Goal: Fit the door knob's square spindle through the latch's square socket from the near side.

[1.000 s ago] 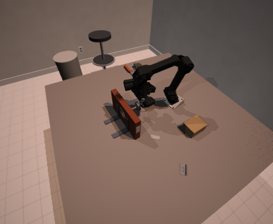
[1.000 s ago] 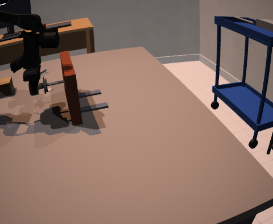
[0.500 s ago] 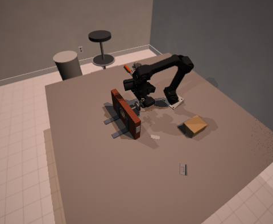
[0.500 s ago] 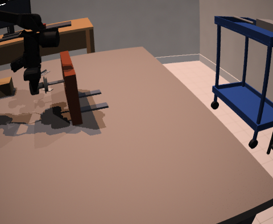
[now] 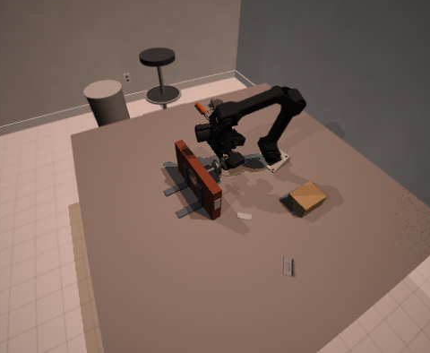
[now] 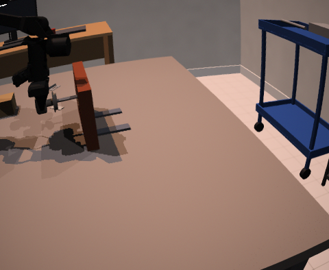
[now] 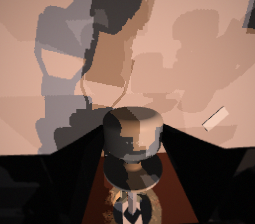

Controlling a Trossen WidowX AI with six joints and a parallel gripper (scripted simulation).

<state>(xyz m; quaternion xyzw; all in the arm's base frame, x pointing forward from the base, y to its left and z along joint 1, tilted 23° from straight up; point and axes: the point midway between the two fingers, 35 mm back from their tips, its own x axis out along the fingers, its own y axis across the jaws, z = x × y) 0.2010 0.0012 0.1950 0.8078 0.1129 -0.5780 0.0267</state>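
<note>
Now: hand 30 mm short of the door knob, 30 mm above it and 10 mm to the right of it. Round my hand: cardboard box (270 mm behind, 230 mm to the left, 100 mm below); then small white plate (200 mm to the left, 130 mm below, 10 mm behind); then red-brown wooden door block (130 mm ahead, 40 mm below, 30 mm to the left).
</note>
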